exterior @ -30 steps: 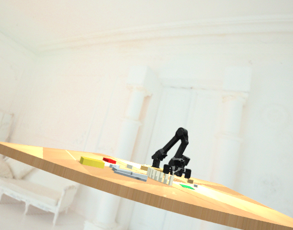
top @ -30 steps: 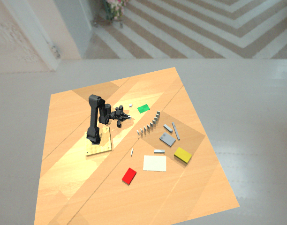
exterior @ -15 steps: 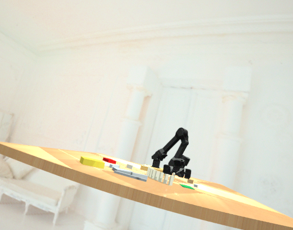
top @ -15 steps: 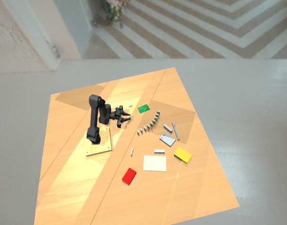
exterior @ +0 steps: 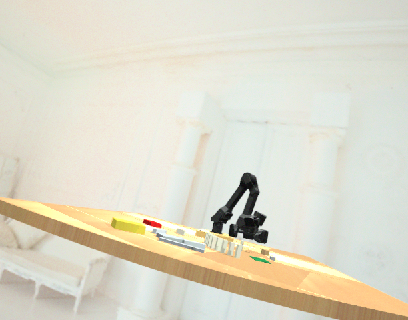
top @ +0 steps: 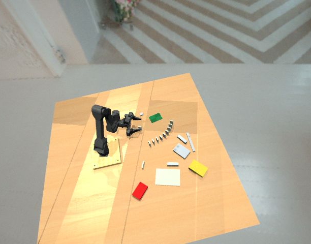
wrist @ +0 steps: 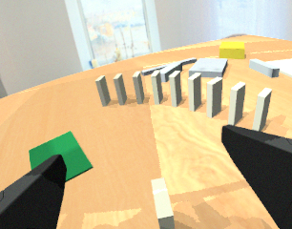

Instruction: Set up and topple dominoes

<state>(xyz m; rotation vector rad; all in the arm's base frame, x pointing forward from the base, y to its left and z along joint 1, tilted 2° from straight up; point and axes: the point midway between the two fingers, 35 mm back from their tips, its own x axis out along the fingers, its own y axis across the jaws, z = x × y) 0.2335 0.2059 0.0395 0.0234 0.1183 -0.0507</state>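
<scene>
My gripper tip is now 100 mm short of the green tile, 100 mm to the right of it and 70 mm above it. Round my gripper tip: grey cube: 10 mm behind, 140 mm to the left, 60 mm below; tan block: 160 mm behind, 90 mm to the left, 60 mm below; grey plate: 290 mm ahead, 200 mm to the right, 60 mm below.
</scene>
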